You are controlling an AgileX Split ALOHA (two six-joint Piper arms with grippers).
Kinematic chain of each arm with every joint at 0, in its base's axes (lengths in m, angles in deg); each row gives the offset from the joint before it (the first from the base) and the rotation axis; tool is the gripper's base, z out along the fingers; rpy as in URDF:
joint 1: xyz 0 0 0.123 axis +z
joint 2: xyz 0 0 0 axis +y
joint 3: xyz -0.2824 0 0.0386 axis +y
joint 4: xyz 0.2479 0 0.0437 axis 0.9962 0 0.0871
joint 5: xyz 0 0 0 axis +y
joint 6: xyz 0.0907 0 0.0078 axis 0.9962 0 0.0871
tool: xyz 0 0 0 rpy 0 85 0
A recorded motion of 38 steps. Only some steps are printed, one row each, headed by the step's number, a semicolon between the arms.
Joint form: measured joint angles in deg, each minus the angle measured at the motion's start. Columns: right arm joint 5, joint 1, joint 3, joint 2, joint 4, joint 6; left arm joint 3, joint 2, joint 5, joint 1, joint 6, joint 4.
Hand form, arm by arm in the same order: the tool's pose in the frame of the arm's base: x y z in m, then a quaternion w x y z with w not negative. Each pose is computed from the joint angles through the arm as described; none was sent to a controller.
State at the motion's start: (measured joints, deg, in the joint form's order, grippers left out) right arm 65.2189 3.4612 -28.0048 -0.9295 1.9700 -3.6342; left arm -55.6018 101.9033 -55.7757 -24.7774 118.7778 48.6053
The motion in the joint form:
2: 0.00 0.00 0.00 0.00 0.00 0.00; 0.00 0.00 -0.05 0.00 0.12 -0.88
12: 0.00 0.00 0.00 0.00 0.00 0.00; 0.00 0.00 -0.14 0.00 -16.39 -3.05
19: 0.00 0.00 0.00 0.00 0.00 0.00; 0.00 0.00 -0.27 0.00 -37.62 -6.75
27: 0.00 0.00 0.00 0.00 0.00 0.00; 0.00 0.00 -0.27 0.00 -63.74 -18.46
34: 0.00 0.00 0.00 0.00 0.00 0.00; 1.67 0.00 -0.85 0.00 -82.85 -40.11
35: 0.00 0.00 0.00 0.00 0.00 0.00; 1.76 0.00 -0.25 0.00 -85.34 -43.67
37: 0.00 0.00 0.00 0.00 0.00 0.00; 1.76 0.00 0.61 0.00 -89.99 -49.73
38: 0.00 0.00 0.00 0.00 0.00 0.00; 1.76 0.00 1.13 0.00 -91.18 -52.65
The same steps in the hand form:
2: -0.0096 0.0023 0.2678 0.49021 -0.05529 0.86969 0.01640; 0.3133 -0.2059 0.2465 0.51108 0.65773 -0.20918 0.51228
12: -0.0096 0.0023 0.2678 0.49021 -0.05529 0.86969 0.01640; 0.3153 -0.2048 0.2482 0.58382 0.67682 -0.09523 0.43819
19: -0.0096 0.0023 0.2678 0.49021 -0.05529 0.86969 0.01640; 0.3187 -0.2025 0.2509 0.66280 0.66994 0.05888 0.32925
27: -0.0096 0.0023 0.2678 0.49021 -0.05529 0.86969 0.01640; 0.3293 -0.1937 0.2577 0.74258 0.57729 0.28572 0.18350
34: -0.0096 0.0023 0.2678 0.49021 -0.05529 0.86969 0.01640; 0.3425 -0.1704 0.2572 0.78088 0.37515 0.49456 0.06999
35: -0.0096 0.0023 0.2678 0.49021 -0.05529 0.86969 0.01640; 0.3448 -0.1663 0.2563 0.77971 0.34017 0.52272 0.05561
37: -0.0096 0.0023 0.2678 0.49021 -0.05529 0.86969 0.01640; 0.3486 -0.1593 0.2551 0.77718 0.27452 0.56556 0.02791
38: -0.0096 0.0023 0.2678 0.49021 -0.05529 0.86969 0.01640; 0.3502 -0.1559 0.2542 0.77408 0.24721 0.58243 0.02142

